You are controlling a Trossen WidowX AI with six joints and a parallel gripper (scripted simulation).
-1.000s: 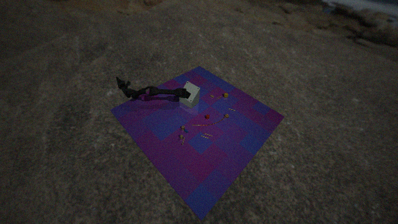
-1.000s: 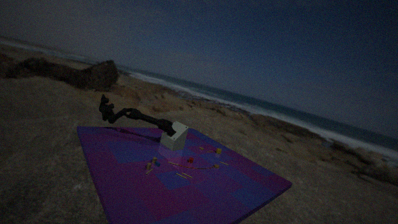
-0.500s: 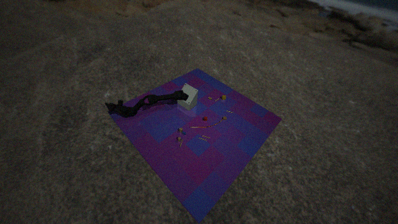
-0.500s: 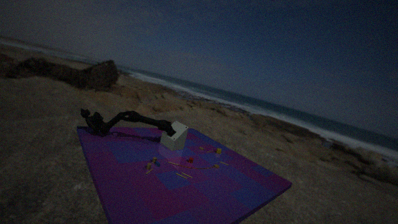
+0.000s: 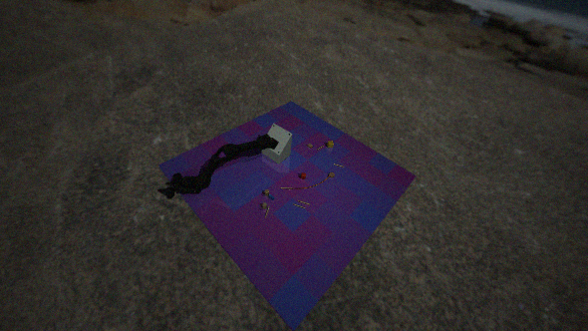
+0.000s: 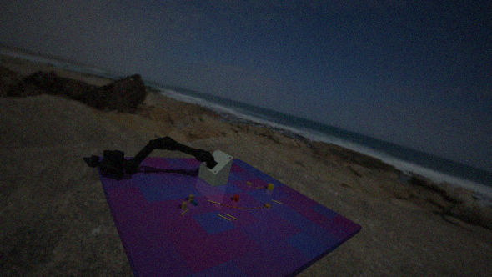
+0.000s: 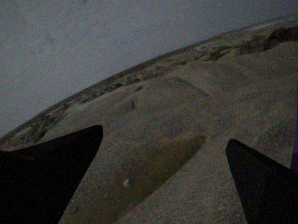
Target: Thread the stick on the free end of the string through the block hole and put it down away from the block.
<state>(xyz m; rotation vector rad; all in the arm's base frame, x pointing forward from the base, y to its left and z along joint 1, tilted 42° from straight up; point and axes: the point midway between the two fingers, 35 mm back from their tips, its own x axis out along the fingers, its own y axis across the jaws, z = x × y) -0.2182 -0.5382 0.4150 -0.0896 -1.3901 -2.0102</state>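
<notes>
My gripper tip is 540 mm short of the red block, 690 mm to the right of it and 50 mm above it. Round my gripper tip: yellow cube (500 mm ahead, 1090 mm to the left, 50 mm below); blue piece (500 mm ahead, 420 mm to the left, 60 mm below); round button (670 mm ahead, 840 mm to the left, 60 mm below).
</notes>
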